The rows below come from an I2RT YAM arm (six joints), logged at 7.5 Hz.
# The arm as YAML. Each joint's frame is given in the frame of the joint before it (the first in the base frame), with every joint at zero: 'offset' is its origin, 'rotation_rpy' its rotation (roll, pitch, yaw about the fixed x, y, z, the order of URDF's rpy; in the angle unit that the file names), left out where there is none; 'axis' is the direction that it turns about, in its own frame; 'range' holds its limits. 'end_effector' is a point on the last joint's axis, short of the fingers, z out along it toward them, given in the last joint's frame.
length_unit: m
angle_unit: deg
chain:
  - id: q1
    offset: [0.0, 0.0, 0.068]
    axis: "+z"
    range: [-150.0, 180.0]
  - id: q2
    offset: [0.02, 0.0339, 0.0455]
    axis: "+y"
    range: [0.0, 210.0]
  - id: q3
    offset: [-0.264, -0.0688, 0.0]
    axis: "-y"
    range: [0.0, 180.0]
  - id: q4
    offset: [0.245, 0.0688, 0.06]
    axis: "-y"
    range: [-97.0, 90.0]
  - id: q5
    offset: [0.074, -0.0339, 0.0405]
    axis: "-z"
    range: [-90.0, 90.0]
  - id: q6
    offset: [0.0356, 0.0, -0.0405]
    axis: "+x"
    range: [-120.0, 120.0]
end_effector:
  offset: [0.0, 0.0, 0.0]
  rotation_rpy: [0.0, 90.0, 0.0]
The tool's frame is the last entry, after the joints.
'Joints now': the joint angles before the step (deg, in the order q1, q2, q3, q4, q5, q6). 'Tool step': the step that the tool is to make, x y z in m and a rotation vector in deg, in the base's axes. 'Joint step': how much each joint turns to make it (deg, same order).
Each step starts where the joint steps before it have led.
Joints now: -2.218 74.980 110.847 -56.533 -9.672 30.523
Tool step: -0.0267 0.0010 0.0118 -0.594 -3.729 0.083
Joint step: 0.002 -3.691 -0.001 -0.018 0.069 -0.458
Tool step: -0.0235 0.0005 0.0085 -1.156 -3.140 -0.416
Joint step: 0.003 -3.173 -0.007 -0.127 0.679 -0.896
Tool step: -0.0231 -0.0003 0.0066 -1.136 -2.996 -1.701
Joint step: -0.018 -3.159 -0.187 -0.023 1.863 -0.637
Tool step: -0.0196 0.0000 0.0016 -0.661 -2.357 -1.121
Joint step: -0.014 -3.267 -1.442 0.514 1.188 -0.373
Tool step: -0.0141 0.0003 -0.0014 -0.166 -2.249 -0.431
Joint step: 0.014 -3.055 -2.414 1.611 0.451 -0.019
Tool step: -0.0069 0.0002 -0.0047 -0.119 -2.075 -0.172
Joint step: 0.033 -2.742 -3.606 2.940 0.208 -0.019
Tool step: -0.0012 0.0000 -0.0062 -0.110 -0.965 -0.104
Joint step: 0.018 -1.834 -3.295 2.424 0.127 -0.065
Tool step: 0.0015 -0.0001 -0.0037 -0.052 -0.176 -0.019
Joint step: -0.025 -0.635 -1.652 1.191 -0.003 -0.046
